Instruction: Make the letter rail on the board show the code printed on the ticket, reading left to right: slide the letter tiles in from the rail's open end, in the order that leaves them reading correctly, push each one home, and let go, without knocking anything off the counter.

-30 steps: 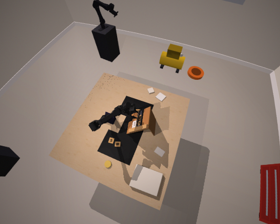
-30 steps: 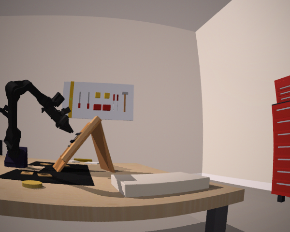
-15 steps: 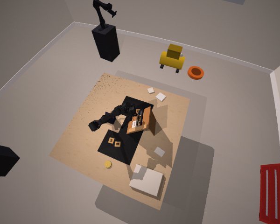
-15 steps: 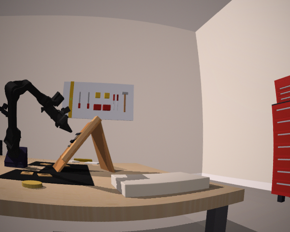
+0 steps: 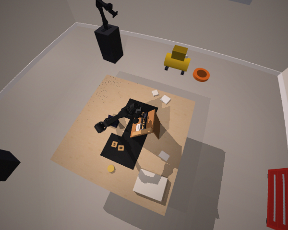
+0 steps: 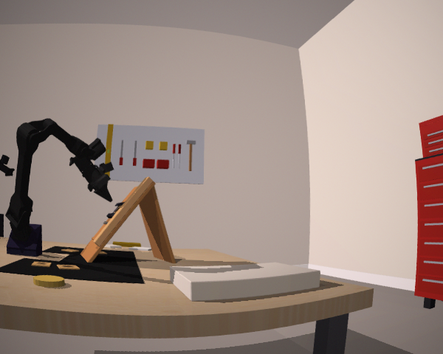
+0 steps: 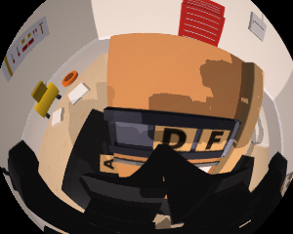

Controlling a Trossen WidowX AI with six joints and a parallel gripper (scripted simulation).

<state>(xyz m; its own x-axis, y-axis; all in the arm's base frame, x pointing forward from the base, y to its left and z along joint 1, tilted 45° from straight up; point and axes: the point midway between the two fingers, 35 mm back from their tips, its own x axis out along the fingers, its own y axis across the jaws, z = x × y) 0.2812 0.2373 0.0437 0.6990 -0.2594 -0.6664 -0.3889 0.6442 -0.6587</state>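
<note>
Now: gripper tip 110 mm above the white ticket, 80 mm to the left of it and 10 mm past it. The rest, counted from my gripper tip: black mat (210 mm below, 120 mm to the right, 120 mm behind); then white slab (510 mm to the right, 370 mm ahead, 190 mm below).
</note>
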